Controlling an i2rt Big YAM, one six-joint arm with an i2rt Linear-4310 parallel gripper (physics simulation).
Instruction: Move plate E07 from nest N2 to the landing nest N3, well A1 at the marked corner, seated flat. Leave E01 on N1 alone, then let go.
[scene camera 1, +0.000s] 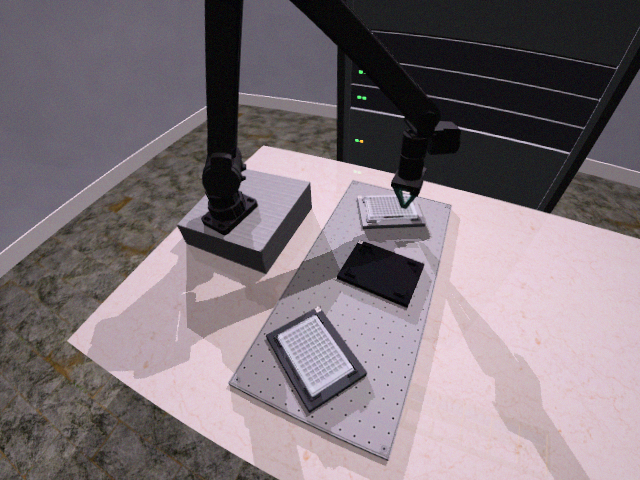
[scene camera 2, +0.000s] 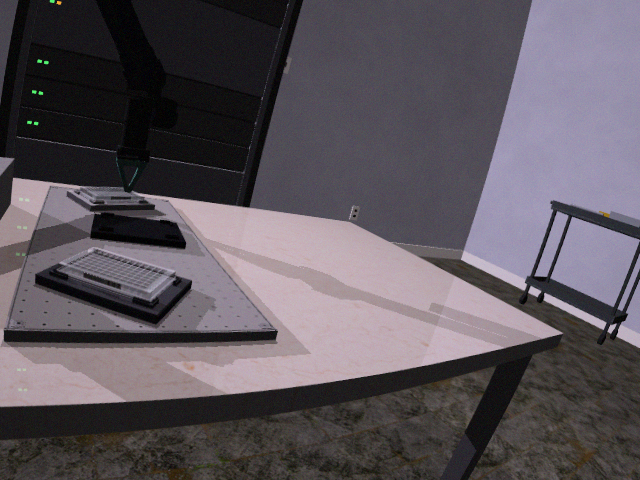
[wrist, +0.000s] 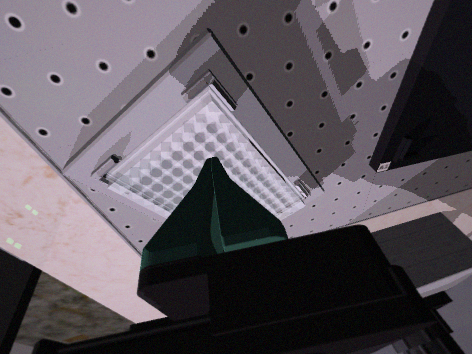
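A clear 96-well plate (scene camera 1: 385, 207) (scene camera 2: 105, 195) (wrist: 200, 132) sits in the far grey nest (scene camera 1: 392, 225) (wrist: 262, 127). My gripper (scene camera 1: 404, 207) (scene camera 2: 128, 190) (wrist: 213, 164) is shut and empty; its green fingertips meet over this plate's wells, and whether they touch it I cannot tell. The empty black nest (scene camera 1: 382, 273) (scene camera 2: 136, 230) (wrist: 430, 100) lies in the middle, a small white A1 tag (wrist: 383, 166) at one corner. Another clear plate (scene camera 1: 315, 353) (scene camera 2: 116, 273) sits in the near dark nest (scene camera 1: 311, 403) (scene camera 2: 103, 301). Plate names cannot be read. My fingers hide part of the far plate in the wrist view.
The nests stand on a perforated grey board (scene camera 1: 398, 335) (scene camera 2: 206, 310). The arm's base stands on a raised grey block (scene camera 1: 281, 201) left of it. A dark server rack (scene camera 1: 465, 118) (scene camera 2: 206, 129) stands behind the table, and a cart (scene camera 2: 573, 299) stands at the right.
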